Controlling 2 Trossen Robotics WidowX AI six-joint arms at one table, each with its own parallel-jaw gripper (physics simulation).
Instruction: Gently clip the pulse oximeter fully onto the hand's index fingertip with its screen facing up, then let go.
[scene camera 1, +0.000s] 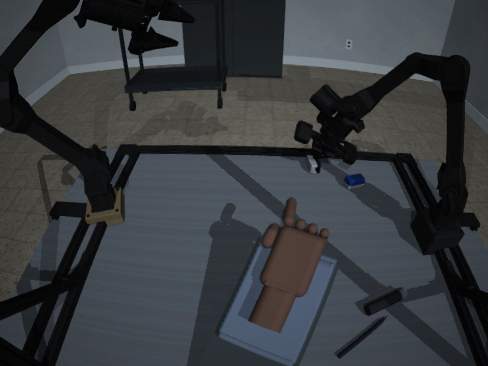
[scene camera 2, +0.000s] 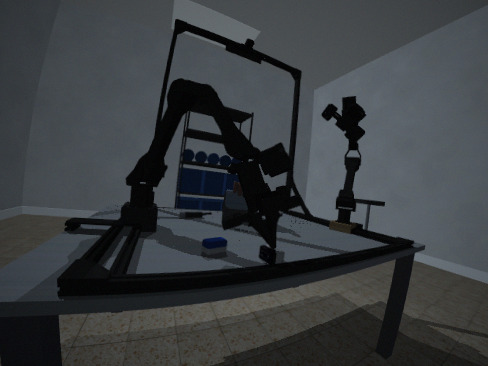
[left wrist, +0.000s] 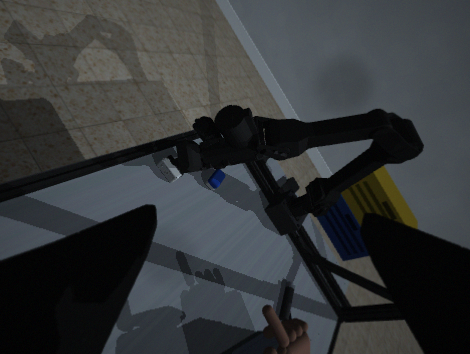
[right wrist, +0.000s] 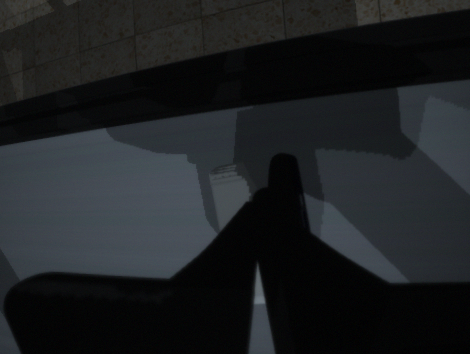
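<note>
The pulse oximeter (scene camera 1: 313, 164) (scene camera 2: 267, 254) (left wrist: 169, 170) (right wrist: 230, 192), with a white half and a black half, lies on its side on the table near the far edge in scene camera 1. My right gripper (scene camera 1: 321, 157) (scene camera 2: 273, 244) (right wrist: 256, 213) is shut with nothing between its fingers; its tips are right over the oximeter and hide its lower part in the right wrist view. The brown hand (scene camera 1: 295, 260) (left wrist: 296, 339) lies palm-down, its index finger (scene camera 1: 290, 211) (left wrist: 272, 318) extended and bare. My left gripper (scene camera 1: 185, 32) is open and empty, high up at the left.
A blue-and-white block (scene camera 1: 355, 180) (scene camera 2: 214, 245) (left wrist: 216, 178) lies near the oximeter. The hand rests on a light blue tray (scene camera 1: 311, 320). A dark marker (scene camera 1: 383, 302) and a thin pen (scene camera 1: 361, 337) lie to its right. A black frame rail (scene camera 1: 225, 149) runs along the table edge.
</note>
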